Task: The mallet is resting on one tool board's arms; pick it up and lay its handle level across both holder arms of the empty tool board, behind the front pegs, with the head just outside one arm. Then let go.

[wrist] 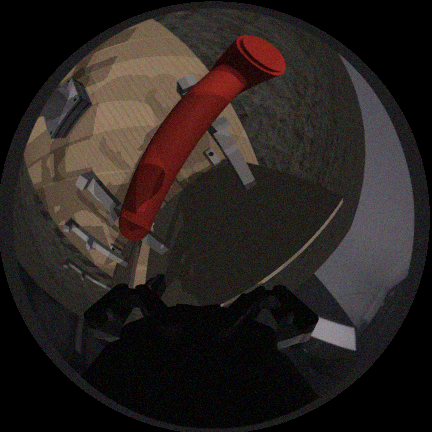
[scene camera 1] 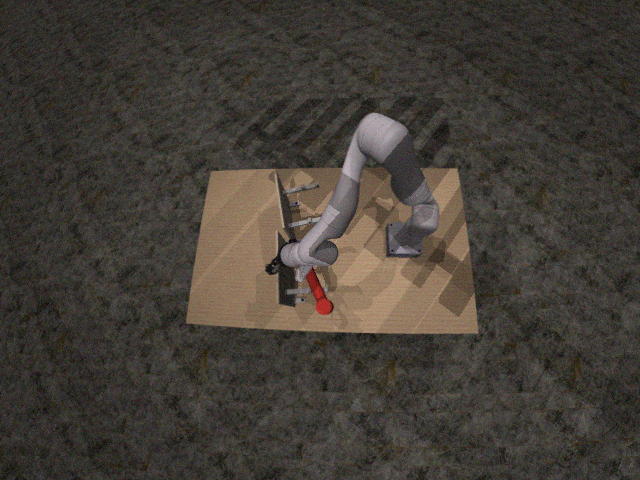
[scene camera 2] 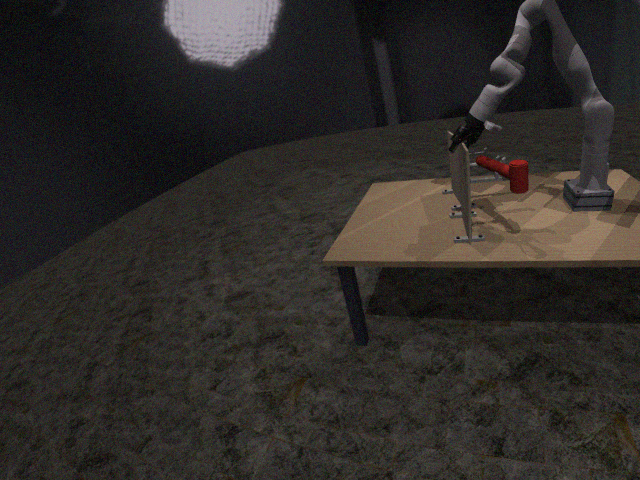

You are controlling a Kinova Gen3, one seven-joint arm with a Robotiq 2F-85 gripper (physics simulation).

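Seen in the pictures: gripper, between the fingertips: (wrist: 200, 282) (scene camera 1: 275, 257) (scene camera 2: 456, 151); arm's base, origin of its link: (scene camera 1: 407, 238) (scene camera 2: 591, 185).
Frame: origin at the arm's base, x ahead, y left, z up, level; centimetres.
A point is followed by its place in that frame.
Observation:
The red mallet (scene camera 1: 316, 285) {x 41.7, y 17.1, z 17.8 cm} (scene camera 2: 518, 176) {x 40.8, y 27.6, z 16.9 cm} (wrist: 175, 135) {x 43.4, y 13.6, z 17.9 cm} rests aslant across the arms of the near tool board (scene camera 1: 285, 289) {x 54.1, y 16.5, z 13.5 cm} (scene camera 2: 459, 178) (wrist: 225, 235) {x 53.7, y 10.9, z 18.6 cm}. Its head is outside the outer arm (scene camera 1: 297, 291) {x 49.5, y 17.9, z 13.9 cm} (wrist: 233, 155) {x 49.0, y 17.7, z 13.9 cm}, towards the table's near edge in scene camera 1. The other tool board (scene camera 1: 285, 209) {x 51.6, y -17.6, z 11.3 cm} is empty; its two arms (scene camera 1: 301, 188) {x 43.8, y -26.8, z 10.6 cm} (wrist: 102, 250) {x 45.0, y -10.7, z 10.7 cm} stick out towards the robot base. My gripper (scene camera 1: 272, 266) {x 55.4, y 5.2, z 20.6 cm} (scene camera 2: 454, 146) {x 55.4, y 5.2, z 20.6 cm} (wrist: 200, 282) {x 55.4, y 5.2, z 20.6 cm} is open and empty. It is at the top edge of the mallet's board, apart from the handle. The arm hides the handle's far end in scene camera 1.
The two boards stand upright, end to end, on the wooden table (scene camera 1: 227, 248) {x 86.1, y -10.3, z -8.1 cm} (scene camera 2: 398, 222) {x 80.5, y -1.0, z -8.1 cm}. The robot base (scene camera 1: 403, 246) {x 3.1, y 3.6, z 1.9 cm} (scene camera 2: 588, 196) {x 4.3, y 6.0, z -1.9 cm} (wrist: 70, 107) is bolted on the arm side of the boards. Metal feet (scene camera 2: 468, 238) {x 55.5, y 22.1, z -5.7 cm} show beneath the near board.

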